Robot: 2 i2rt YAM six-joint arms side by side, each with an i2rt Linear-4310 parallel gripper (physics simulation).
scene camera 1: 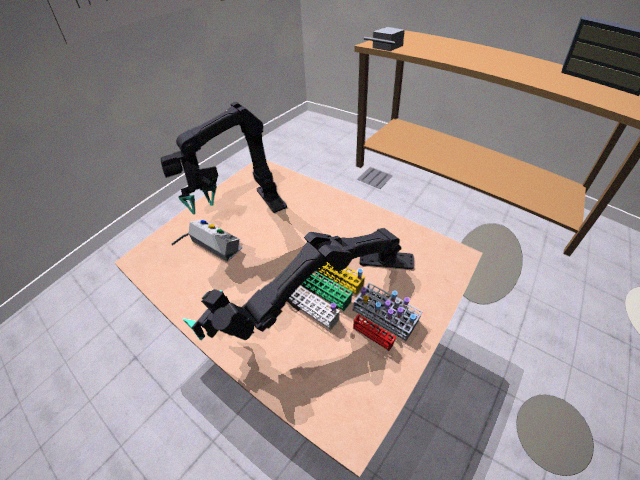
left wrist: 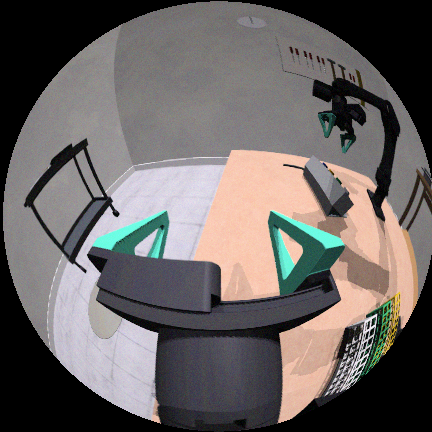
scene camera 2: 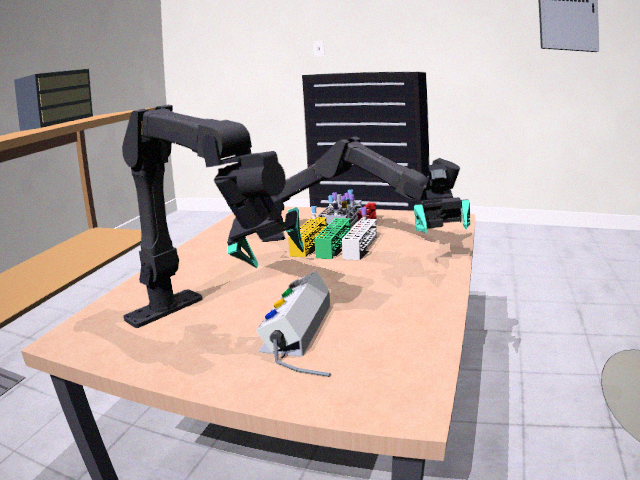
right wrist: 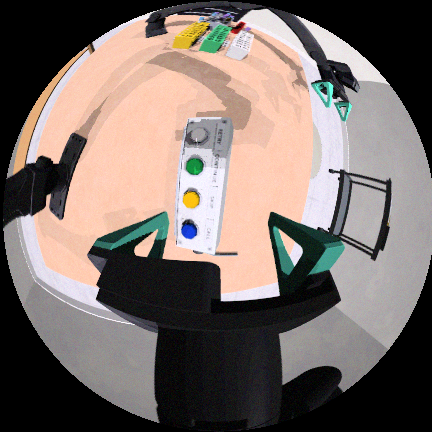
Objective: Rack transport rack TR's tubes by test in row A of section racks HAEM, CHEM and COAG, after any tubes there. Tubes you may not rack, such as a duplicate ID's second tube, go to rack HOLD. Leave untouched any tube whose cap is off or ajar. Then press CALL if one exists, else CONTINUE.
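Places are measured from the left arm's base along level axes (x ahead, y left, z up), in centimetres.
Where they show: left gripper, fingertip midpoint: (scene camera 1: 194, 308) (left wrist: 218, 215) (scene camera 2: 446, 228) (right wrist: 336, 114); right gripper, fingertip midpoint: (scene camera 1: 203, 210) (left wrist: 335, 145) (scene camera 2: 279, 258) (right wrist: 218, 216); left arm's base at its link origin: (scene camera 1: 386, 259); right arm's base at its link origin: (scene camera 1: 271, 198) (left wrist: 374, 203) (scene camera 2: 163, 309) (right wrist: 63, 176).
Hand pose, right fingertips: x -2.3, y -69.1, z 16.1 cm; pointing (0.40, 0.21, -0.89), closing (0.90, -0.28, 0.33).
Note:
Things, the pixels of their top centre, and the offset from my right fingertips. "spot": a spot on its surface instead.
- button box at its top centre: (right wrist: 210, 184) (scene camera 2: 293, 290) (left wrist: 330, 169) (scene camera 1: 210, 229) dz -7.7, dx +2.3, dy +1.6 cm
- blue CALL button at its top centre: (right wrist: 190, 232) dz -8.6, dx -2.9, dy -4.3 cm
- green CONTINUE button at its top centre: (right wrist: 196, 165) dz -8.6, dx +1.3, dy +4.8 cm
- grey RETRY button at its top centre: (right wrist: 200, 133) dz -8.6, dx +3.3, dy +9.4 cm
- dark yellow cap at its top centre: (scene camera 1: 366, 297) dz -6.7, dx +25.7, dy +62.3 cm
- yellow rack at a spot on its surface: (scene camera 2: 297, 248) spot: dz -13.6, dx +7.9, dy +42.9 cm
- blue-capped tube at its top centre: (scene camera 1: 360, 270) dz -6.7, dx +15.5, dy +59.7 cm
- white rack at its top centre: (scene camera 2: 360, 228) (scene camera 1: 309, 299) (right wrist: 244, 38) dz -10.4, dx +26.3, dy +44.8 cm
- green rack at its top centre: (scene camera 2: 333, 227) (scene camera 1: 323, 282) dz -10.4, dx +19.2, dy +48.0 cm
- small red rack at its top centre: (scene camera 1: 374, 328) (scene camera 2: 367, 207) dz -10.4, dx +33.9, dy +65.7 cm
- cable at a spot on its surface: (scene camera 2: 305, 370) spot: dz -15.4, dx +1.5, dy -16.0 cm
My right gripper (scene camera 1: 202, 208) (scene camera 2: 278, 258) (right wrist: 218, 216) is open and empty, above the button box (scene camera 1: 207, 239) (scene camera 2: 308, 311) (left wrist: 325, 184) (right wrist: 223, 170). The box has a blue CALL button (right wrist: 189, 230), a yellow one (right wrist: 191, 199), a green CONTINUE button (right wrist: 194, 166) and a grey RETRY button (right wrist: 198, 135). My left gripper (scene camera 1: 193, 329) (scene camera 2: 445, 229) (left wrist: 218, 215) is open and empty near the table's edge. The grey rack holds several purple- and blue-capped tubes and one dark yellow cap (scene camera 1: 366, 298). The yellow rack (scene camera 2: 297, 248) has a blue-capped tube (scene camera 1: 360, 271); the white rack (scene camera 2: 351, 248) has a purple-capped one (scene camera 1: 333, 306).
The green rack (scene camera 2: 324, 248) stands between the yellow and white racks. A small red rack (scene camera 1: 373, 334) stands beside the grey one. My left arm stretches over the racks in scene camera 1. A cable (scene camera 2: 305, 370) leaves the button box. Rack labels are unreadable.

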